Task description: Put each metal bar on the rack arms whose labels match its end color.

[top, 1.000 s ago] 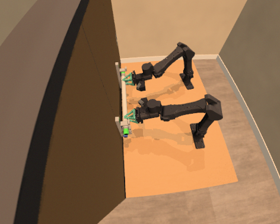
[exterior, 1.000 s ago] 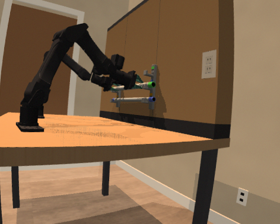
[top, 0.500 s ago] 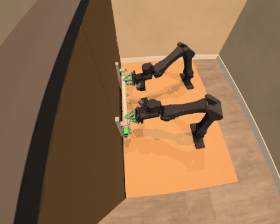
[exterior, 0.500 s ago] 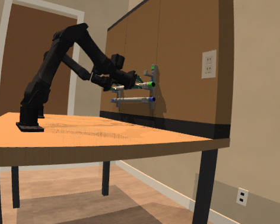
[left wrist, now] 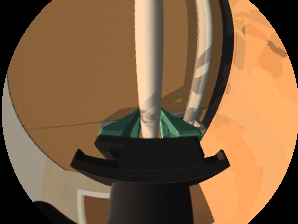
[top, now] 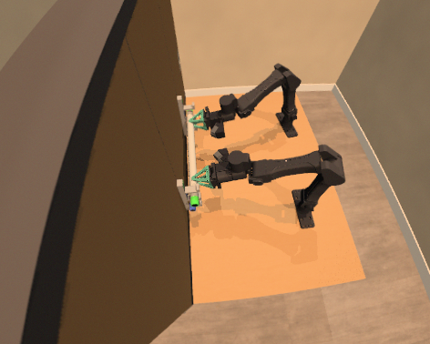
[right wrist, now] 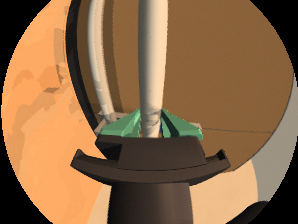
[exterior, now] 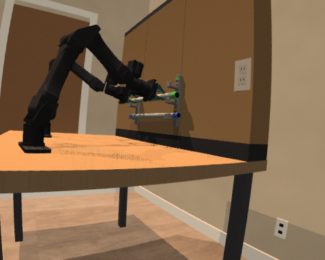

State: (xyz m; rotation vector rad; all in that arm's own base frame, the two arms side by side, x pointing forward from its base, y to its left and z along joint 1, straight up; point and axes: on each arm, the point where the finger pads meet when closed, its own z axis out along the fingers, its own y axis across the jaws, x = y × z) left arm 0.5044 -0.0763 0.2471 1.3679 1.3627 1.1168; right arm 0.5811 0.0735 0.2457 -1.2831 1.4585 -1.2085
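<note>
The green-ended bar lies 10 mm behind my right hand and 150 mm to the left of it. Round my right hand: wall socket 100 mm ahead, 410 mm to the right, 50 mm above; brown wall panel 100 mm ahead, 150 mm to the left, 180 mm above; blue-ended bar 140 mm to the left, 90 mm below.
Now: left hand 20 mm short of the green-ended bar and 140 mm to the left of it. From my left hand the other things lie so: wall socket 130 mm ahead, 700 mm to the right, 50 mm above; then brown wall panel 130 mm ahead, 140 mm to the right, 180 mm above; then blue-ended bar 40 mm ahead, 150 mm to the right, 90 mm below.
</note>
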